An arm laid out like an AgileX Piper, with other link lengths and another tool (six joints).
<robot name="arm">
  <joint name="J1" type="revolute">
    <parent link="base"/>
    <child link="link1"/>
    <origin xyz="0 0 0.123"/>
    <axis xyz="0 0 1"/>
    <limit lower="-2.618" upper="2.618"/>
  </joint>
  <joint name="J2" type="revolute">
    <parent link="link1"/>
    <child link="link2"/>
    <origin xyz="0 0 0"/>
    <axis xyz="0 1 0"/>
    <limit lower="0" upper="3.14"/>
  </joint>
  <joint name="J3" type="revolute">
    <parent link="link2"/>
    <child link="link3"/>
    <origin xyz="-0.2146 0 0.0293"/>
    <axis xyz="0 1 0"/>
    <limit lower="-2.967" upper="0"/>
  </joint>
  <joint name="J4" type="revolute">
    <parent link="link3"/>
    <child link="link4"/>
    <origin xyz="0.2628 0 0.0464"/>
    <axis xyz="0.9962 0 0.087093"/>
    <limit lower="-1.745" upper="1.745"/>
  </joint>
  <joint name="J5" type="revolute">
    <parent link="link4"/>
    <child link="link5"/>
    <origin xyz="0 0 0"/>
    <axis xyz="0 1 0"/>
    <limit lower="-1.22" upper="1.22"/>
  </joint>
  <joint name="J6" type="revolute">
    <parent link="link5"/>
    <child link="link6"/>
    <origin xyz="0.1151 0 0.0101"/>
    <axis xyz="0.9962 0 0.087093"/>
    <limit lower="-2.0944" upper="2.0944"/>
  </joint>
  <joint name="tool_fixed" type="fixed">
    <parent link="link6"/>
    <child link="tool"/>
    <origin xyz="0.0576 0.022 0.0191" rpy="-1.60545 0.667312 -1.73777"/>
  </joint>
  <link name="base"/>
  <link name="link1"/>
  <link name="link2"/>
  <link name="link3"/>
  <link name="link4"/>
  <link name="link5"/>
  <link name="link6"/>
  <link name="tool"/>
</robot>
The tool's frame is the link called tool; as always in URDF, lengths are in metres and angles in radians.
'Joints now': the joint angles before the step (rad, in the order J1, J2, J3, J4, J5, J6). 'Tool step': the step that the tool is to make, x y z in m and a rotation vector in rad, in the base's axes. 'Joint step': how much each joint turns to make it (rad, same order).
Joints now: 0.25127 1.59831 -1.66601 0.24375 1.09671 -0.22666
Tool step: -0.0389 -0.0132 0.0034 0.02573 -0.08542 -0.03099
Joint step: -0.00003 -0.25750 0.29189 -0.00090 -0.12739 0.00059
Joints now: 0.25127 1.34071 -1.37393 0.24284 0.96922 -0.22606
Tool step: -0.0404 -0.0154 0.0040 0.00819 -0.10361 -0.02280
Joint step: -0.00012 -0.25857 0.24187 -0.02052 -0.08804 -0.00012
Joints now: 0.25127 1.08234 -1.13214 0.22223 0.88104 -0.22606
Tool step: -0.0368 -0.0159 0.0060 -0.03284 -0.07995 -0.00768
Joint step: -0.00027 -0.21478 0.13839 -0.05193 0.00730 -0.00037
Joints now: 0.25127 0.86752 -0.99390 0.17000 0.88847 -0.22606
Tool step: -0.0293 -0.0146 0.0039 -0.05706 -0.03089 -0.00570
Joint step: 0.00030 -0.14610 0.05335 -0.06269 0.07768 0.00045
